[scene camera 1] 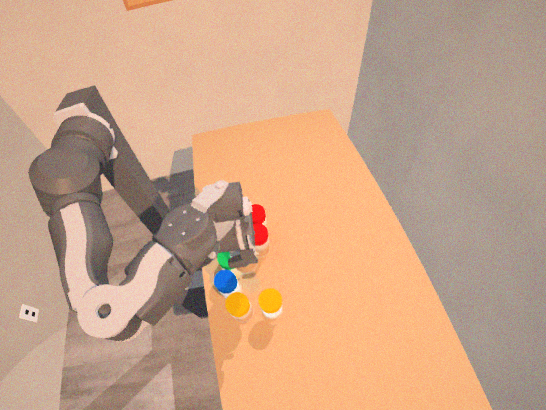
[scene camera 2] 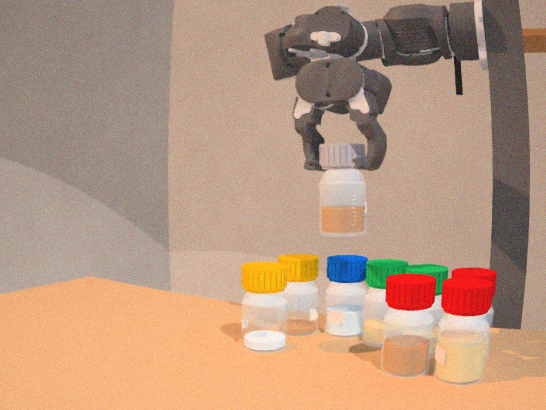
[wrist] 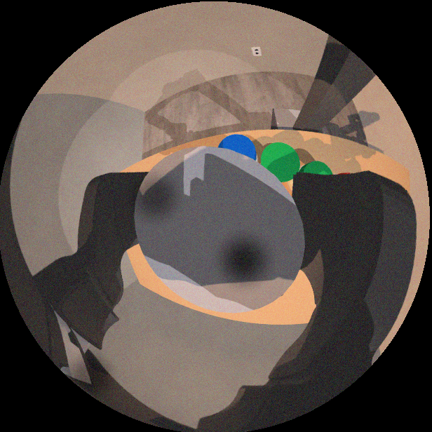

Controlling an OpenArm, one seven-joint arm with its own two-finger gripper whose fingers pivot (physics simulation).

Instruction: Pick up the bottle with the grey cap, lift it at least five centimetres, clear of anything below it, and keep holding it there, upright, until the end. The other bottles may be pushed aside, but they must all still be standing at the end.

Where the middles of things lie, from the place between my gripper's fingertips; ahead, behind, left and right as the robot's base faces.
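Labels:
With the grey-capped bottle [scene camera 2: 342, 189] as the reference, my hand is 10 mm past it and 20 mm above it. The red-capped bottle [scene camera 2: 408, 324] is 100 mm to the left of my hand and 30 mm ahead of it, and it sits 170 mm below. As for the blue-capped bottle [scene camera 2: 344, 307], I find it 20 mm to the right of my hand, 70 mm behind it and 170 mm below it.

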